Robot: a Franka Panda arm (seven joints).
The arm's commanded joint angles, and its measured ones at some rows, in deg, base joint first. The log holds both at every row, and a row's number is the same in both.
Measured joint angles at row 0:
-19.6, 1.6, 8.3, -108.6, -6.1, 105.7, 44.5
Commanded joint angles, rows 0 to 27:
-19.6, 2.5, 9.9, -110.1, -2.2, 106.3, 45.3
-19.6, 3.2, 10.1, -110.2, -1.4, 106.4, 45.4
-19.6, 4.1, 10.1, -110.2, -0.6, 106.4, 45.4
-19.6, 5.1, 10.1, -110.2, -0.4, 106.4, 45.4
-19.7, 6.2, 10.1, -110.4, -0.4, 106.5, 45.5
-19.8, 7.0, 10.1, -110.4, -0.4, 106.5, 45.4
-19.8, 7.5, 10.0, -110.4, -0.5, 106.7, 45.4
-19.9, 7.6, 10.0, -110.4, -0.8, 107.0, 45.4
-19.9, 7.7, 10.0, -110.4, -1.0, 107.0, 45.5
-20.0, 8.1, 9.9, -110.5, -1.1, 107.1, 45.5
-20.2, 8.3, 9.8, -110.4, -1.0, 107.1, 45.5
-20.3, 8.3, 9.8, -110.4, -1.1, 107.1, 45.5
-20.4, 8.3, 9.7, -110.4, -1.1, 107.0, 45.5
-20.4, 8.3, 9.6, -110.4, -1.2, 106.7, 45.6
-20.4, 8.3, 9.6, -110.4, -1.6, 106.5, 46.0
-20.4, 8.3, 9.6, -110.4, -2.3, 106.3, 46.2
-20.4, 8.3, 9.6, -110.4, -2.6, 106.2, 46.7
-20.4, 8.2, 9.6, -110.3, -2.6, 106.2, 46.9
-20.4, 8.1, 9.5, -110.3, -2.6, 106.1, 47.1
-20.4, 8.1, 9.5, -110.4, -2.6, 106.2, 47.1
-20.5, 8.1, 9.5, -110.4, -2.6, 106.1, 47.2
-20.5, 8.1, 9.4, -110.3, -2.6, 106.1, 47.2
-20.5, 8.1, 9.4, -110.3, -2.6, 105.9, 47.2
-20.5, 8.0, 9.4, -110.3, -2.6, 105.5, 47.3
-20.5, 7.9, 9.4, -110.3, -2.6, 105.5, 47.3
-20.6, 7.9, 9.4, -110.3, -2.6, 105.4, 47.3
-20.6, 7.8, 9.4, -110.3, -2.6, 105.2, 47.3
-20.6, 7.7, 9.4, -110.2, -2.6, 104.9, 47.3
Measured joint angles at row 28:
-20.2, 7.5, 9.1, -110.3, -2.0, 106.1, 46.3
